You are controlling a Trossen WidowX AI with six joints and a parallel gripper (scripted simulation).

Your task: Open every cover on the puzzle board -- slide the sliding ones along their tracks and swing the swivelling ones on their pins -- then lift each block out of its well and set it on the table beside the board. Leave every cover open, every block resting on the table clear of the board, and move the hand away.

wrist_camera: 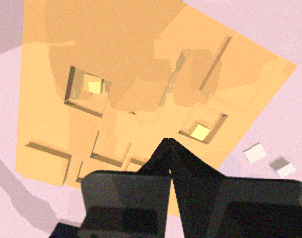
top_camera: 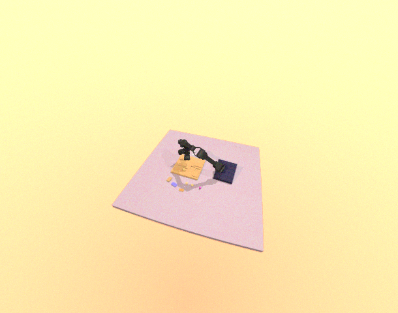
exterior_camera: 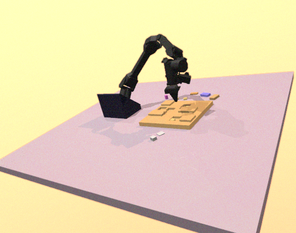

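My gripper tip is now 20 mm past the grey cube, 240 mm to the left of it and 80 mm above it. Round my gripper tip: magenta block (220 mm behind, 270 mm to the left, 80 mm below); then blue block (30 mm ahead, 310 mm to the left, 80 mm below).
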